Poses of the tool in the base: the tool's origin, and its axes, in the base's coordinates. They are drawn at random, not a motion.
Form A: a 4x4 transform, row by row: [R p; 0 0 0 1], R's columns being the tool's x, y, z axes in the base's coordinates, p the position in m. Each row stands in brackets.
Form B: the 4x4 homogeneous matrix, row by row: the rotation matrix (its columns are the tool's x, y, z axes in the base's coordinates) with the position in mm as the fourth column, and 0 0 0 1 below. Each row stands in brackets. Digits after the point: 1 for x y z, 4 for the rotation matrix.
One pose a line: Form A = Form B
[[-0.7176 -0.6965 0.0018 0.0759], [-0.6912 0.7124 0.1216 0.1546], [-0.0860 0.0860 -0.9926 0.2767], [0 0 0 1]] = [[-0.7176 -0.6965 0.0018 75.9], [-0.6912 0.7124 0.1216 154.6], [-0.0860 0.0860 -0.9926 276.7], [0 0 0 1]]
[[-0.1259 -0.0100 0.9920 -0.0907], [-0.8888 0.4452 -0.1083 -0.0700], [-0.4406 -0.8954 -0.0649 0.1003], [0 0 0 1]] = [[-0.1259 -0.0100 0.9920 -90.7], [-0.8888 0.4452 -0.1083 -70.0], [-0.4406 -0.8954 -0.0649 100.3], [0 0 0 1]]
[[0.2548 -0.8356 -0.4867 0.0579], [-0.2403 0.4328 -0.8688 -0.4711], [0.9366 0.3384 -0.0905 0.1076], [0 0 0 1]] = [[0.2548 -0.8356 -0.4867 57.9], [-0.2403 0.4328 -0.8688 -471.1], [0.9366 0.3384 -0.0905 107.6], [0 0 0 1]]
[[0.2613 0.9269 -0.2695 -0.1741], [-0.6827 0.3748 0.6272 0.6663], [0.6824 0.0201 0.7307 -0.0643], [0 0 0 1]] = [[0.2613 0.9269 -0.2695 -174.1], [-0.6827 0.3748 0.6272 666.3], [0.6824 0.0201 0.7307 -64.3], [0 0 0 1]]
